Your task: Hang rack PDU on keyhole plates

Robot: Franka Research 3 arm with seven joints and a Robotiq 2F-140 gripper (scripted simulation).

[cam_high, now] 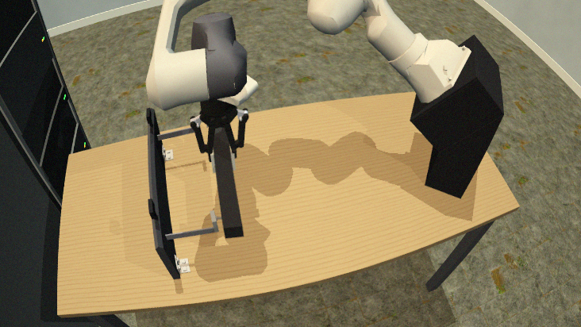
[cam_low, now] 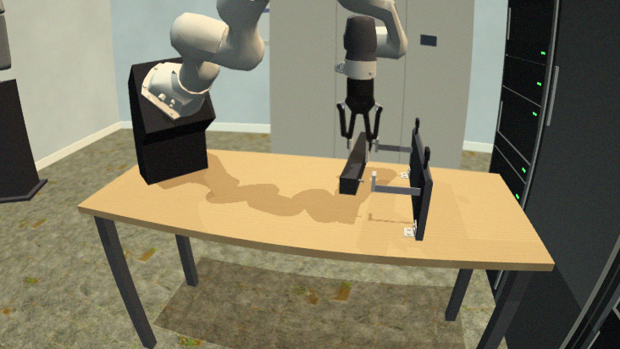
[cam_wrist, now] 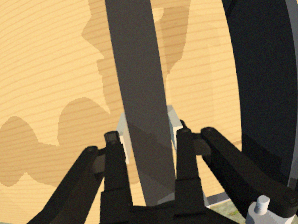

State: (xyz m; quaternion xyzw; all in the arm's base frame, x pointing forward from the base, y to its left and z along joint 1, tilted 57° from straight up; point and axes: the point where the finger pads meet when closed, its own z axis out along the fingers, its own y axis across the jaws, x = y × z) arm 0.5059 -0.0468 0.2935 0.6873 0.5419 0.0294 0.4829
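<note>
The rack PDU is 30 mm below my hand, 20 mm ahead of it and 10 mm to the right of it. Also, from my hand: dark upright panel (170 mm ahead, 80 mm to the right, 70 mm below).
</note>
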